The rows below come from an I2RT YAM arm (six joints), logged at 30 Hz.
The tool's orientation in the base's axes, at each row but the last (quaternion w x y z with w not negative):
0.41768, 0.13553, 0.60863, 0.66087
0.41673, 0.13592, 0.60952, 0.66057
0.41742, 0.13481, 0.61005, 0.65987
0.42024, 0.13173, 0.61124, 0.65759
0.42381, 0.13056, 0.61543, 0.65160
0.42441, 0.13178, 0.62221, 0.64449
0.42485, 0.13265, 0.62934, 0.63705
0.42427, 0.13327, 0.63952, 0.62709
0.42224, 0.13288, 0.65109, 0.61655
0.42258, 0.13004, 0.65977, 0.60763
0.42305, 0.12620, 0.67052, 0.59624
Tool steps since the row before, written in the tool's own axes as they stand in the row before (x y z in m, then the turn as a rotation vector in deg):
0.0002, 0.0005, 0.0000, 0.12, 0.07, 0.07
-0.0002, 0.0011, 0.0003, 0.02, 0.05, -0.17
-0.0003, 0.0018, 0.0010, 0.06, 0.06, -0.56
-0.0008, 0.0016, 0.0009, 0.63, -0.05, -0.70
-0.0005, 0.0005, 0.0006, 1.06, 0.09, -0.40
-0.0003, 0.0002, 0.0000, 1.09, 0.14, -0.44
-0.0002, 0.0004, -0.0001, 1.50, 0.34, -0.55
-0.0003, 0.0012, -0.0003, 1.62, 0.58, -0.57
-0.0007, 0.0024, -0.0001, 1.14, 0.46, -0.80
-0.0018, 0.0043, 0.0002, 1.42, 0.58, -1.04
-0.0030, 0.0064, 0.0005, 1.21, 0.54, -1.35
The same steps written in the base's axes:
-0.0003, 0.0002, 0.0004, -0.05, 0.14, 0.04
-0.0001, 0.0002, 0.0011, -0.15, -0.10, 0.00
0.0002, 0.0006, 0.0020, -0.44, -0.34, -0.09
0.0005, 0.0002, 0.0019, -0.85, -0.04, -0.41
0.0005, 0.0001, 0.0008, -0.96, 0.49, -0.37
0.0001, -0.0002, 0.0003, -1.02, 0.49, -0.35
-0.0001, -0.0001, 0.0004, -1.42, 0.74, -0.33
-0.0005, -0.0002, 0.0012, -1.59, 0.85, -0.16
-0.0005, -0.0001, 0.0025, -1.42, 0.33, -0.11
-0.0002, -0.0001, 0.0047, -1.81, 0.39, -0.14
0.0000, 0.0000, 0.0071, -1.89, 0.02, -0.11

